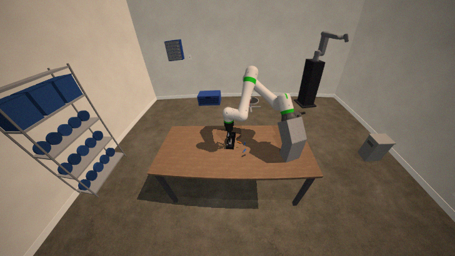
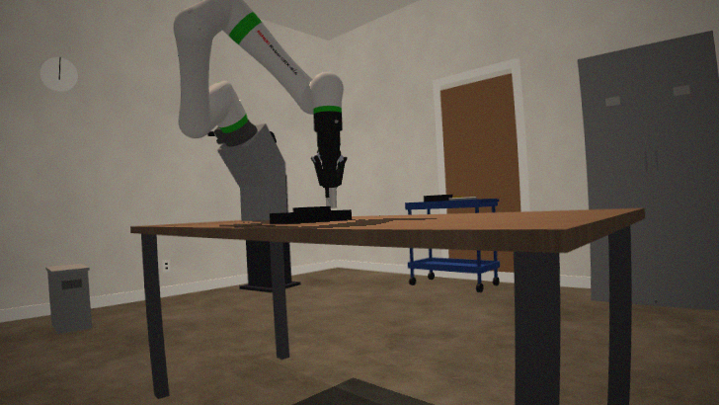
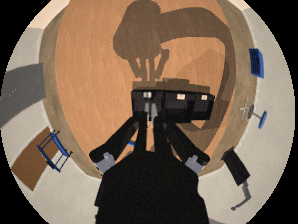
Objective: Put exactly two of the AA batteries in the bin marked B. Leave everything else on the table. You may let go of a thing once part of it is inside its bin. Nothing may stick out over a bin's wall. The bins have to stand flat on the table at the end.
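My gripper is now 110 mm past the orange battery, 30 mm to the left of it and 70 mm above it. The rest, counted from my hand: small dark piece 110 mm behind, 170 mm to the left, 70 mm below; then blue AA battery 130 mm behind, 110 mm to the left, 70 mm below.
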